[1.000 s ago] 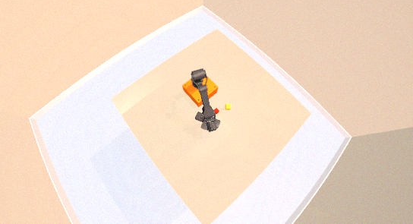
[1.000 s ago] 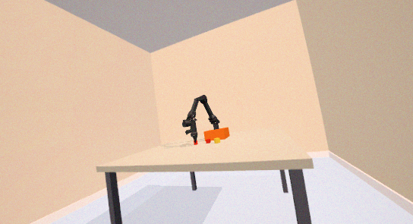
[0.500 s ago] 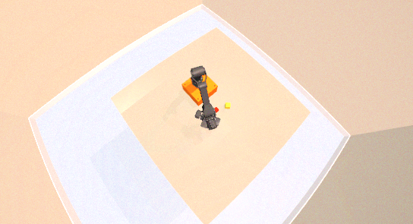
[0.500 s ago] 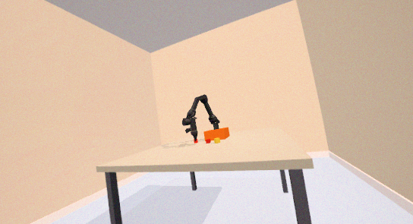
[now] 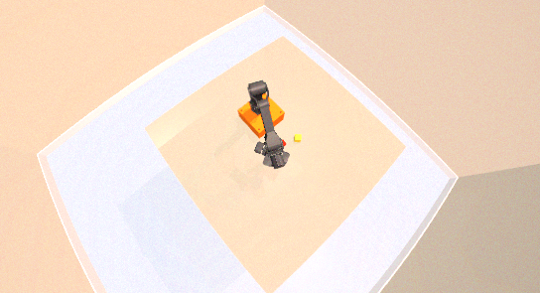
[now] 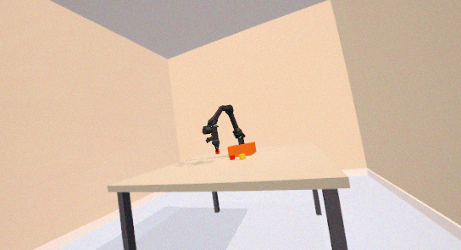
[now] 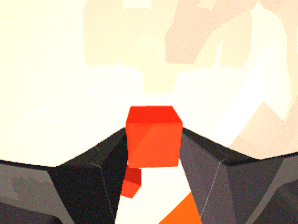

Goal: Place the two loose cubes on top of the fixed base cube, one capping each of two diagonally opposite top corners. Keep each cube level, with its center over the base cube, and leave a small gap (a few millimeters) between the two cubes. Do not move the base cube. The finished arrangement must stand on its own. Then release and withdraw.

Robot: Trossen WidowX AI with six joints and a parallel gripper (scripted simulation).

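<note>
Right now my gripper tip is 50 mm short of the yellow cube, 210 mm to the right of it and 60 mm above it.
</note>
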